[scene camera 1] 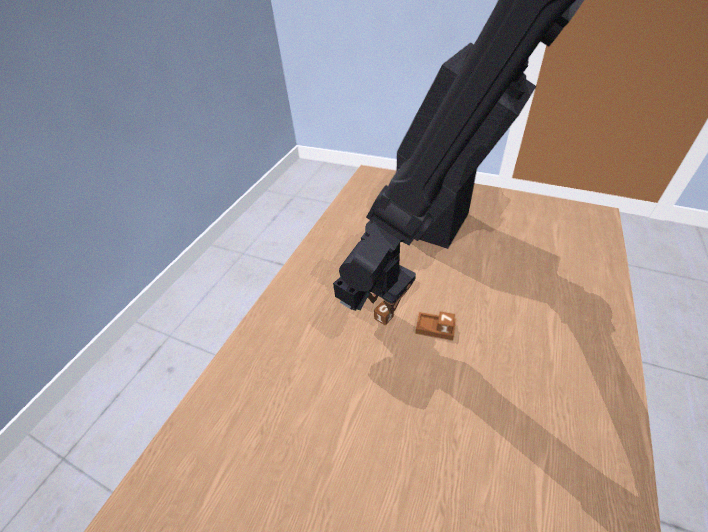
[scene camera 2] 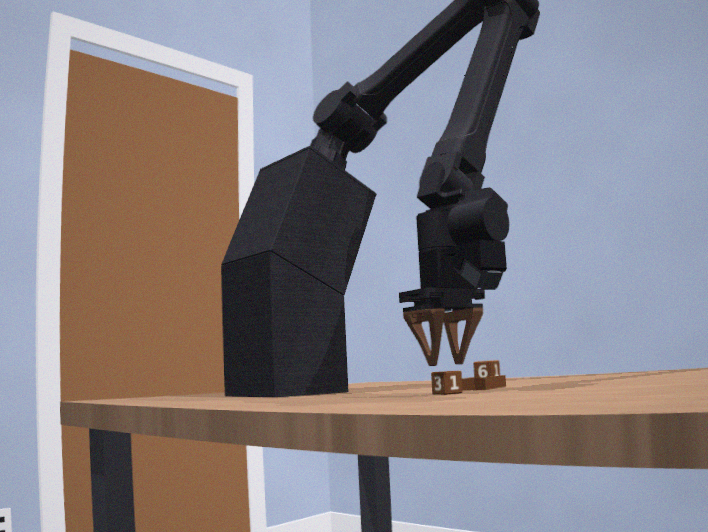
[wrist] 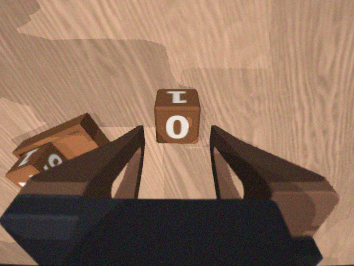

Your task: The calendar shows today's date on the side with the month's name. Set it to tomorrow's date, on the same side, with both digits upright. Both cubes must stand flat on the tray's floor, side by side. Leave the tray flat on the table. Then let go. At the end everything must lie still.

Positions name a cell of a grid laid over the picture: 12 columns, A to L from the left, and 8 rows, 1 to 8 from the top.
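My gripper (scene camera 2: H6) is visible, also in scene camera 1 (scene camera 1: G5) and the wrist view (wrist: G5). A brown tray (wrist: C5) is visible too.
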